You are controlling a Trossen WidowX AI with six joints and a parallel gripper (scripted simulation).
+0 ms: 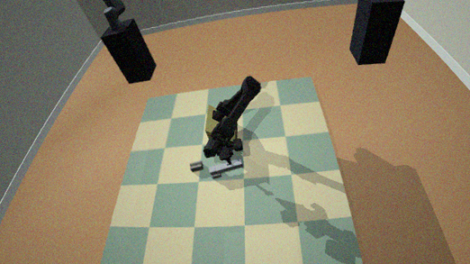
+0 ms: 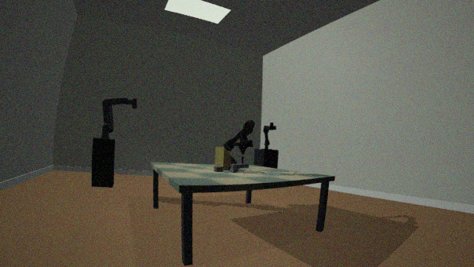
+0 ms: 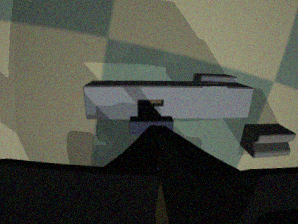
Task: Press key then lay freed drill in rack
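Right now my gripper tip is 10 cm above the drill, 5 cm to the left of it and 1 cm short of it. From my gripper tip the other things lie so: dark round housing 11 cm below, 3 cm to the right.
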